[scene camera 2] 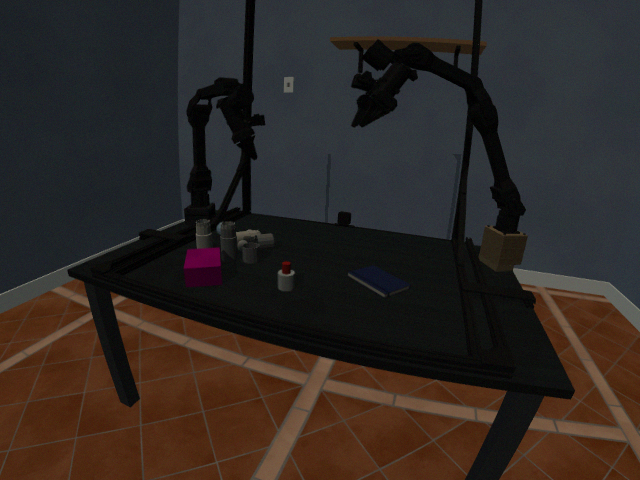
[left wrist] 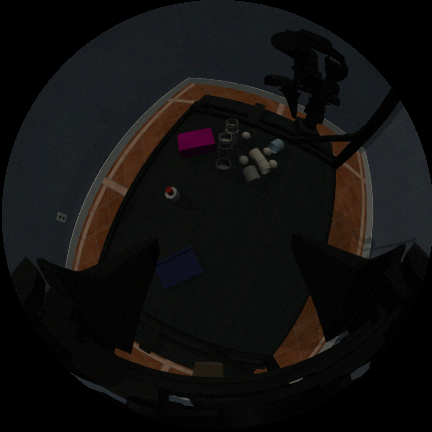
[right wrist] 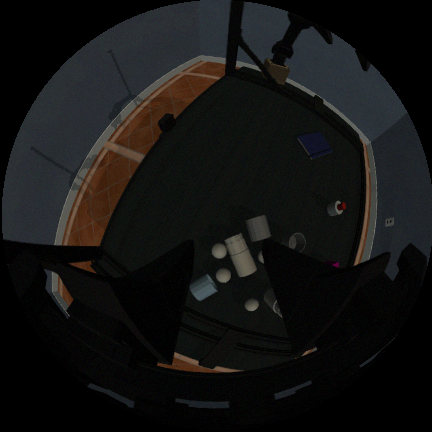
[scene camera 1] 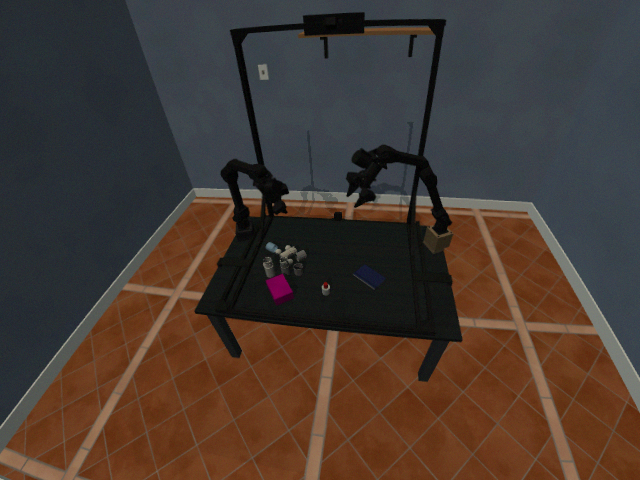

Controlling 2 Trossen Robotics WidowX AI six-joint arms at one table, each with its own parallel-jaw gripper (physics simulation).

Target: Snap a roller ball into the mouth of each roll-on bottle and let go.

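Places are measured from the left arm's base along level axes (x ahead, y left, z up), in centimetres.
Pixels of known places: left gripper, fingertip midpoint: (scene camera 2: 356,126) (left wrist: 226,243) (scene camera 1: 350,202); right gripper, fingertip midpoint: (scene camera 2: 255,158) (left wrist: 301,119) (right wrist: 228,246) (scene camera 1: 285,210); left arm's base, origin of the base link: (scene camera 2: 506,230) (right wrist: 277,62) (scene camera 1: 440,230); right arm's base, origin of the base link: (scene camera 2: 199,205) (left wrist: 307,124) (scene camera 1: 243,226).
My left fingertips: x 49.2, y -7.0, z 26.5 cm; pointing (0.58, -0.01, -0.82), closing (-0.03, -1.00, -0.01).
Ahead of a thing's pixels: the offset from my left fingertips to its top centre.
A whitish bottle @[dx +41.6, dy -6.5, dz -27.4 cm] (scene camera 1: 268,268) (scene camera 2: 203,239) and a grey bottle @[dx +33.9, dy -3.4, dz -27.3 cm] (scene camera 1: 284,266) (scene camera 2: 228,242) stand upright with open mouths. A white bottle @[dx +29.6, dy -15.7, dz -33.6 cm] (left wrist: 259,161) (right wrist: 241,256) lies on its side, with several white balls loose around it, one a ball @[dx +30.3, dy -9.6, dz -34.5 cm] (left wrist: 243,160) and another a ball @[dx +28.6, dy -20.4, dz -34.5 cm] (right wrist: 219,250). No ball shows in the visible mouths; the right finger partly hides a standing bottle in the right wrist view. My right gripper (scene camera 2: 253,156) (right wrist: 228,246) is half open and empty, above the table's back left. My left gripper (scene camera 2: 357,125) (left wrist: 226,243) is wide open and empty, high above the table.
A grey cap @[dx +23.7, dy -11.5, dz -33.3 cm] (left wrist: 251,174) (right wrist: 258,228) and a light blue cap @[dx +37.3, dy -24.0, dz -33.4 cm] (left wrist: 276,146) (right wrist: 203,287) lie near the balls. An open cup @[dx +27.5, dy -2.3, dz -33.5 cm] (scene camera 2: 250,253) stands beside the grey bottle. A magenta box @[dx +39.6, dy +7.0, dz -33.1 cm] (scene camera 1: 279,288), a red-topped white bottle @[dx +18.6, dy +14.8, dz -31.7 cm] (scene camera 1: 325,289) and a blue book @[dx -4.8, dy +14.0, dz -36.9 cm] (scene camera 1: 369,276) are nearer the front.
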